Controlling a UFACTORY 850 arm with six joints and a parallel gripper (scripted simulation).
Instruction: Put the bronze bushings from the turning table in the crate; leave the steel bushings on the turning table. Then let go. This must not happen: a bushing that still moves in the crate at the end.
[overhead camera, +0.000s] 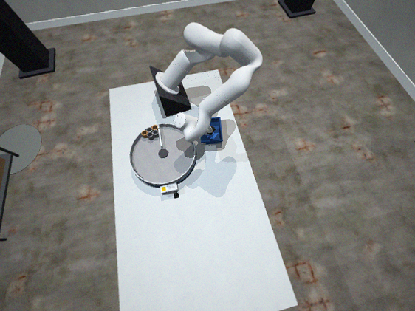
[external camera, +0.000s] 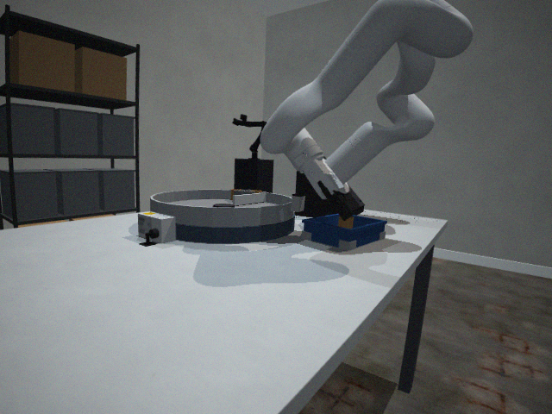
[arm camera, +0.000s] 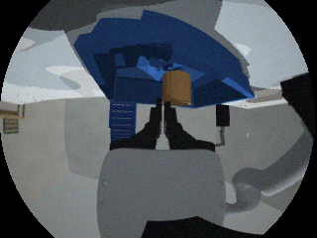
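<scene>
Now: the crate 50 mm below my hand and 20 mm behind it. From my hand the other things lie so: round turning table 350 mm to the right, 70 mm ahead, 20 mm below.
</scene>
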